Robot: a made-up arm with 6 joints. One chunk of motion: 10 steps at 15 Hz.
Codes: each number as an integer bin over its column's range. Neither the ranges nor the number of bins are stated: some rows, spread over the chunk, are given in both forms.
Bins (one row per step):
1: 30 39 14 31 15 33
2: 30 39 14 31 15 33
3: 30 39 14 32 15 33
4: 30 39 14 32 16 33
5: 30 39 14 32 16 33
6: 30 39 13 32 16 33
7: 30 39 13 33 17 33
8: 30 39 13 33 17 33
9: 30 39 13 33 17 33
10: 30 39 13 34 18 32
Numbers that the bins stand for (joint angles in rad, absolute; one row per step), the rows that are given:
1: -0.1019 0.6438 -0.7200 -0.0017 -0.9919 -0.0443
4: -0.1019 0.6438 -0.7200 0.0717 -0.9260 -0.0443
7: -0.1019 0.6438 -0.7629 0.1452 -0.8602 -0.0443
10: -0.1019 0.6438 -0.7629 0.2187 -0.7943 -0.1381
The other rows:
2: -0.1019 0.6438 -0.7200 -0.0017 -0.9919 -0.0443
3: -0.1019 0.6438 -0.7200 0.0717 -0.9919 -0.0443
5: -0.1019 0.6438 -0.7200 0.0717 -0.9260 -0.0443
6: -0.1019 0.6438 -0.7629 0.0717 -0.9260 -0.0443
8: -0.1019 0.6438 -0.7629 0.1452 -0.8602 -0.0443
9: -0.1019 0.6438 -0.7629 0.1452 -0.8602 -0.0443

